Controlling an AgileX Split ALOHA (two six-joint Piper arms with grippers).
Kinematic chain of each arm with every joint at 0, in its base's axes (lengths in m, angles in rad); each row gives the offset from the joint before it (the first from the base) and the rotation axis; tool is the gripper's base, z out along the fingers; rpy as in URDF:
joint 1: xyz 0 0 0.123 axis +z
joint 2: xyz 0 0 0 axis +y
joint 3: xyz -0.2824 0 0.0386 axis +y
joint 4: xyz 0.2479 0 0.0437 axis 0.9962 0 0.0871
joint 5: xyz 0 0 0 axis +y
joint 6: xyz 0.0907 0 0.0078 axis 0.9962 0 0.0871
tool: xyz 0 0 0 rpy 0 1.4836 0
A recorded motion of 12 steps. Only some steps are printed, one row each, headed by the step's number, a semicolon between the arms.
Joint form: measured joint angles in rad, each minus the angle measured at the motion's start. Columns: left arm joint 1, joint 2, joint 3, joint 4, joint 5, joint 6; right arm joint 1, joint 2, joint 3, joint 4, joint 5, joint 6.
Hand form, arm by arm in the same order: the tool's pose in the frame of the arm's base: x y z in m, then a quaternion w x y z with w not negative. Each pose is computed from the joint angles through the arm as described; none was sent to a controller.
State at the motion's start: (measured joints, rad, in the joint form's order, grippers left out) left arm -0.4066 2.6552 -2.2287 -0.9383 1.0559 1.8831; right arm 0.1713 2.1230 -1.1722 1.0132 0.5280 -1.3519
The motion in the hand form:
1: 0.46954 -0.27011 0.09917 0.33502 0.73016 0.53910 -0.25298; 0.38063 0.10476 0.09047 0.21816 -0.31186 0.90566 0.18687
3: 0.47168 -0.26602 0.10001 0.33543 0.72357 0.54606 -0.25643; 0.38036 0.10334 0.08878 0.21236 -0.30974 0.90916 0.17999
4: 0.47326 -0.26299 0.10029 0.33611 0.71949 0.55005 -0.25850; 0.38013 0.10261 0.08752 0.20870 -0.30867 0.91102 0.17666
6: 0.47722 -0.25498 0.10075 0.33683 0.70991 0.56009 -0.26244; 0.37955 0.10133 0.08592 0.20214 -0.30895 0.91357 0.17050
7: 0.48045 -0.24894 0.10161 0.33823 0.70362 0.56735 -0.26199; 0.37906 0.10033 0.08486 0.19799 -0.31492 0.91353 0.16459
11: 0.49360 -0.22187 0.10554 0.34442 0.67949 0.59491 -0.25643; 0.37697 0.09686 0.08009 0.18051 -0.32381 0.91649 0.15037
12: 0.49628 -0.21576 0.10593 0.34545 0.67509 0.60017 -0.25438; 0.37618 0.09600 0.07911 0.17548 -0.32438 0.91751 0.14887
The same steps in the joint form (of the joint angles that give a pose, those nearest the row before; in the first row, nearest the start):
1: 0.0033 0.0000 0.0001 -0.0023 0.0023 -0.0012; 0.0000 0.0009 0.0000 -0.0161 -0.0042 0.0201
3: 0.0126 -0.0009 0.0000 -0.0079 0.0067 -0.0126; 0.0000 0.0031 0.0000 -0.0489 -0.0121 0.0528
4: 0.0195 -0.0009 -0.0001 -0.0123 0.0095 -0.0173; 0.0000 0.0052 0.0000 -0.0664 -0.0156 0.0702
6: 0.0372 -0.0009 0.0000 -0.0195 0.0164 -0.0298; 0.0000 0.0072 0.0000 -0.1015 -0.0193 0.1009
7: 0.0500 -0.0023 -0.0001 -0.0210 0.0169 -0.0383; 0.0000 0.0083 0.0000 -0.1296 -0.0212 0.1131
11: 0.1057 -0.0095 -0.0001 -0.0219 0.0182 -0.0670; -0.0013 0.0153 0.0011 -0.2144 -0.0218 0.1689
12: 0.1179 -0.0104 -0.0001 -0.0205 0.0181 -0.0710; -0.0023 0.0165 0.0020 -0.2318 -0.0183 0.1831

